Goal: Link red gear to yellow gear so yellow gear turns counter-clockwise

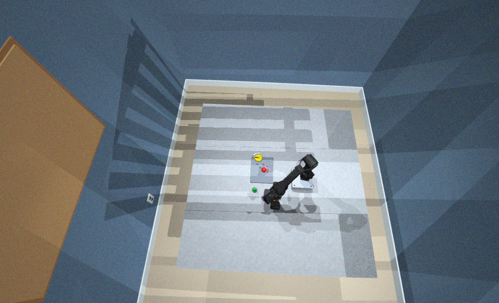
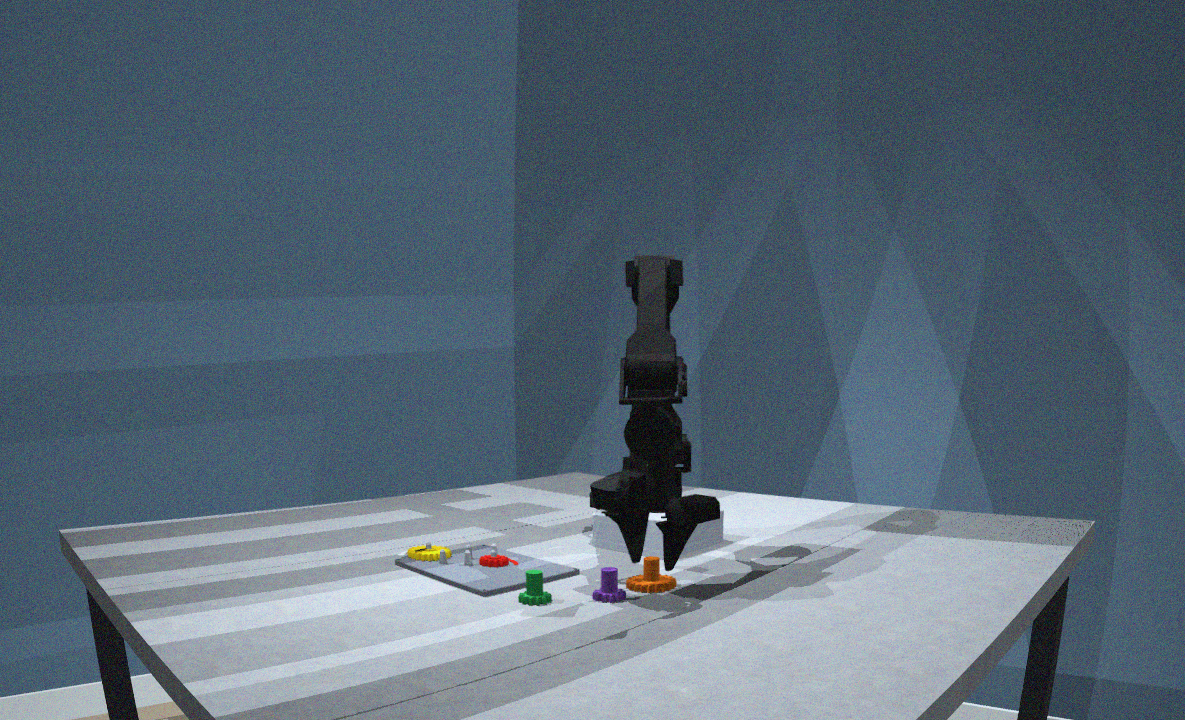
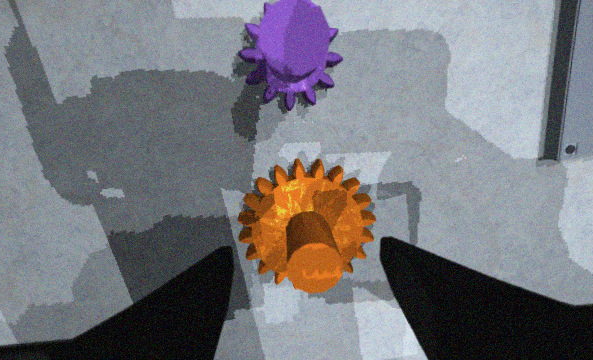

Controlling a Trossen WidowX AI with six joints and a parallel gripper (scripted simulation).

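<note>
Now: gripper tip 12 cm short of the red gear, 20 cm to the left of it and 1 cm above it. The rest, counted from my gripper tip: green gear (16 cm ahead, 4 cm to the right, 1 cm below); orange gear (1 cm below); purple gear (7 cm ahead, 1 cm to the left, 1 cm below).
</note>
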